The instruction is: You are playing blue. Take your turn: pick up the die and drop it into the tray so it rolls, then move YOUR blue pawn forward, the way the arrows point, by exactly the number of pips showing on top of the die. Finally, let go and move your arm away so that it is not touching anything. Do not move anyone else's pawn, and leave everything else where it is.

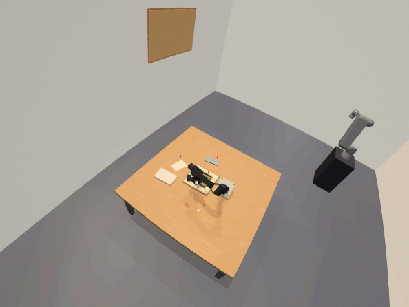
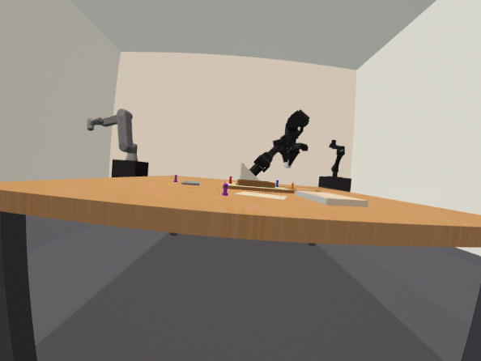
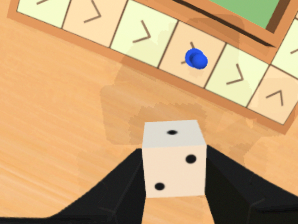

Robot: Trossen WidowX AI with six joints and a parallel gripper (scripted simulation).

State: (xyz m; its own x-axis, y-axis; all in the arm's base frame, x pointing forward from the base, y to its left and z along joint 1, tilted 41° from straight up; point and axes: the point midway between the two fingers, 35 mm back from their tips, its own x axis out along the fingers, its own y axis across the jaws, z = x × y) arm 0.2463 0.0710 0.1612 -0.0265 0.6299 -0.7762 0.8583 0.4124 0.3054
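Now: gripper tip 1 cm past the blue pawn, 4 cm to the left of it and 9 cm above it. From my gripper tip the other things lie so: green tray (3 cm ahead, 15 cm to the right, 11 cm below); white die (right at my gripper tip); orange pawn (16 cm behind, 8 cm to the left, 10 cm below).
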